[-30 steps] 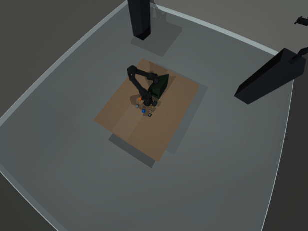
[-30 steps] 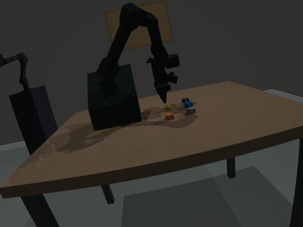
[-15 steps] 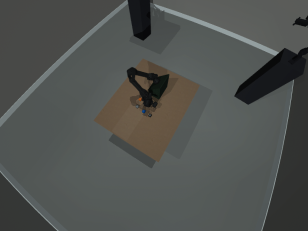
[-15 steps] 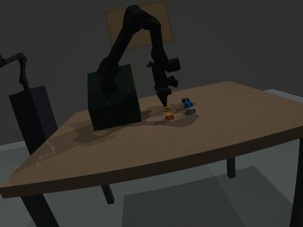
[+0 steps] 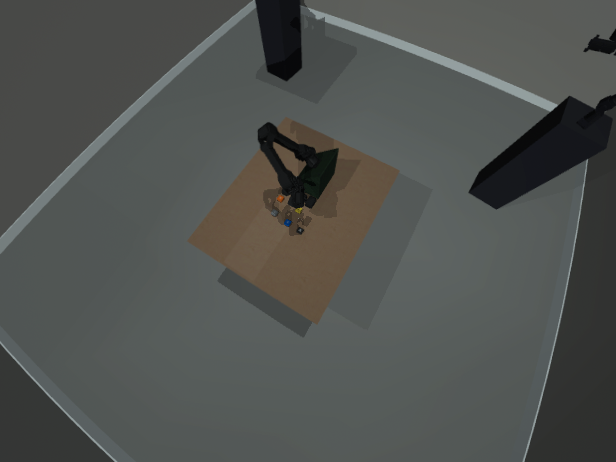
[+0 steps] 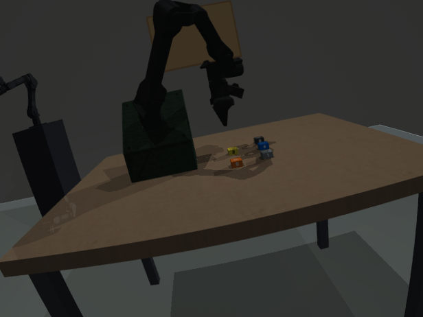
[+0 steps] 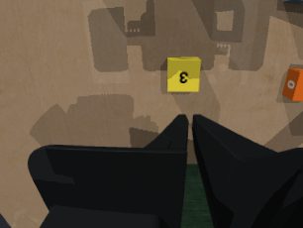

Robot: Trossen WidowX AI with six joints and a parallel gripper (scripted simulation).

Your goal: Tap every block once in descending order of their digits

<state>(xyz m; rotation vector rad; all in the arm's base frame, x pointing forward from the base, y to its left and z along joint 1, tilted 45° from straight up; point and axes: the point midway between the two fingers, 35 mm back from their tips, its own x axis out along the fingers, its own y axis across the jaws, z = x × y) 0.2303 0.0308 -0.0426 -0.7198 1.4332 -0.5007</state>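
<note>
Now: gripper tip 11 cm short of the grey block, 11 cm to the left of it and 9 cm above it. From my gripper tip the other things lie so: yellow block: 1 cm ahead, 9 cm below; blue block: 12 cm ahead, 1 cm to the right, 9 cm below; black block: 11 cm ahead, 8 cm to the left, 9 cm below.
</note>
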